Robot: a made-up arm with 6 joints. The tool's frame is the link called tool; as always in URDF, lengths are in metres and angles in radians. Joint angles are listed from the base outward.
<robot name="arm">
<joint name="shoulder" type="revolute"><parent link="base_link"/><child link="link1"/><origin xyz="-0.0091 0.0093 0.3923" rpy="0 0 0"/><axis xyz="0 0 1"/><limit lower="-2.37" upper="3.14"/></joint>
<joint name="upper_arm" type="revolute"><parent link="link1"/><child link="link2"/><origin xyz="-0.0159 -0.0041 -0.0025" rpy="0 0 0"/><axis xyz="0 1 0"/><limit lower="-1.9" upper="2.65"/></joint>
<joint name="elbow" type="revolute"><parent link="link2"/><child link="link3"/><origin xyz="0.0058 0.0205 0.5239" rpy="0 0 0"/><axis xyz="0 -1 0"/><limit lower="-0.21" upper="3.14"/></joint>
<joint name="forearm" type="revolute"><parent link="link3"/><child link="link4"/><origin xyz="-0.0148 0.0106 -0.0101" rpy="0 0 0"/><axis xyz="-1 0 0"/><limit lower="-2.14" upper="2.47"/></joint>
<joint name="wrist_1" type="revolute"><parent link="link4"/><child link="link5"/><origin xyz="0.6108 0.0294 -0.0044" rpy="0 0 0"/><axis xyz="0 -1 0"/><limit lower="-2.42" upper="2.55"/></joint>
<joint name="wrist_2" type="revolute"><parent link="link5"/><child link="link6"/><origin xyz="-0.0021 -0.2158 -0.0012" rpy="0 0 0"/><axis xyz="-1 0 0"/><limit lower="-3.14" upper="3.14"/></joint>
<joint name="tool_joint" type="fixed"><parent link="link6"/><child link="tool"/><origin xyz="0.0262 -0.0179 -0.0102" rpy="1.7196 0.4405 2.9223"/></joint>
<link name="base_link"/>
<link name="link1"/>
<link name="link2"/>
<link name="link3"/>
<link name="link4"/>
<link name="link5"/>
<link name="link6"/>
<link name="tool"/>
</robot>
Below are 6 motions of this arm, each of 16 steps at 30 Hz.
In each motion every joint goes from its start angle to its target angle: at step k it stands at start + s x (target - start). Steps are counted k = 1, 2, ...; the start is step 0. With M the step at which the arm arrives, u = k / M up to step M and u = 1 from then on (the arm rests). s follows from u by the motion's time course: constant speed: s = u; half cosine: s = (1 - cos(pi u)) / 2; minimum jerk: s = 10 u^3 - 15 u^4 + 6 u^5.
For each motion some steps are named. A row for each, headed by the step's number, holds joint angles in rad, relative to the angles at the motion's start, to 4 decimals.
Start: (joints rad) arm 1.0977 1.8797 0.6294 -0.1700 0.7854 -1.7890
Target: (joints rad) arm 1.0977 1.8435 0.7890 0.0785 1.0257 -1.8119
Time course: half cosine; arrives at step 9
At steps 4, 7, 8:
4: 0.0000 -0.0150 0.0659 0.1027 0.0993 -0.0095
7: 0.0000 -0.0320 0.1409 0.2194 0.2122 -0.0202
8: 0.0000 -0.0351 0.1548 0.2410 0.2331 -0.0222

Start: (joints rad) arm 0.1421 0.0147 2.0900 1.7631 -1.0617 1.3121
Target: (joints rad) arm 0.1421 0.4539 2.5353 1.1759 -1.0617 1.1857
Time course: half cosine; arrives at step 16
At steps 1, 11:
1: 0.0000 0.0042 0.0043 -0.0056 0.0000 -0.0012
11: 0.0000 0.3416 0.3463 -0.4567 0.0000 -0.0983

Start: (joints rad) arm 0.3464 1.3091 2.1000 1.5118 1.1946 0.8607
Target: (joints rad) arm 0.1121 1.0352 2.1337 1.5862 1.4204 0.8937
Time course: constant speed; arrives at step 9
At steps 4, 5, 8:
4: -0.1041 -0.1217 0.0150 0.0331 0.1004 0.0147
5: -0.1302 -0.1522 0.0187 0.0413 0.1254 0.0183
8: -0.2083 -0.2435 0.0300 0.0661 0.2007 0.0293

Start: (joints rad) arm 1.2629 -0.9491 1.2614 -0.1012 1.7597 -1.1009
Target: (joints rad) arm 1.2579 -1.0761 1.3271 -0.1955 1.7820 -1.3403
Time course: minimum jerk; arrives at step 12
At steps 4, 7, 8, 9, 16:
4: -0.0010 -0.0267 0.0138 -0.0198 0.0047 -0.0502
7: -0.0033 -0.0830 0.0429 -0.0616 0.0146 -0.1564
8: -0.0040 -0.1003 0.0519 -0.0745 0.0176 -0.1892
9: -0.0045 -0.1139 0.0589 -0.0845 0.0200 -0.2146
16: -0.0050 -0.1270 0.0657 -0.0943 0.0223 -0.2394

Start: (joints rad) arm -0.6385 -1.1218 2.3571 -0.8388 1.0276 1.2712
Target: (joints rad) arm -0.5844 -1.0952 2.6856 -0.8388 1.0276 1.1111
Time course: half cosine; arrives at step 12
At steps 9, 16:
9: 0.0462 0.0227 0.2804 0.0000 0.0000 -0.1367
16: 0.0541 0.0266 0.3285 0.0000 0.0000 -0.1601

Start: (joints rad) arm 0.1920 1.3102 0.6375 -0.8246 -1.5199 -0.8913
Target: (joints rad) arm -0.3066 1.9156 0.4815 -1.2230 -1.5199 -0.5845
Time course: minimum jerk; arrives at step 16
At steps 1, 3, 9, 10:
1: -0.0011 0.0013 -0.0003 -0.0009 0.0000 0.0007
3: -0.0243 0.0295 -0.0076 -0.0194 0.0000 0.0150
9: -0.3071 0.3729 -0.0961 -0.2454 0.0000 0.1890
10: -0.3614 0.4388 -0.1131 -0.2888 0.0000 0.2224

